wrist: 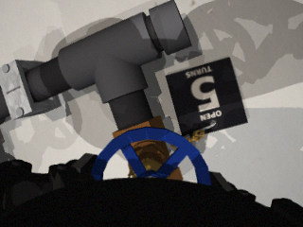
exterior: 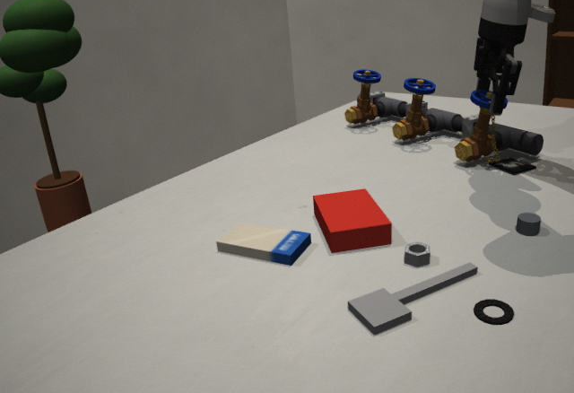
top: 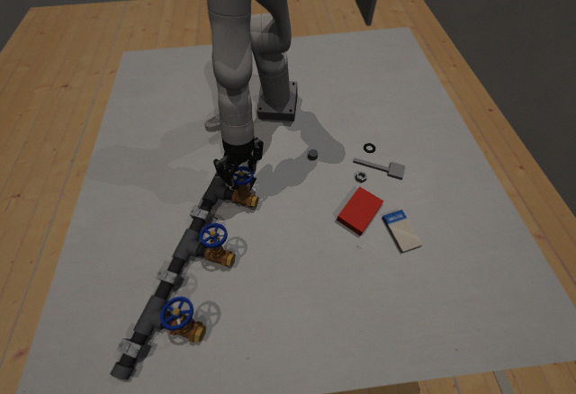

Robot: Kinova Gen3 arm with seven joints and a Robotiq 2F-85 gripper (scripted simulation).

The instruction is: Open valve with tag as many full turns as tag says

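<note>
Right now the black tag is 12 cm below my hand and 4 cm behind it. Round my hand: red block 31 cm to the left, 13 cm ahead, 11 cm below; small grey cylinder 23 cm to the left, 11 cm below, 10 cm behind; grey paddle-shaped tool 44 cm to the left, 12 cm below.
</note>
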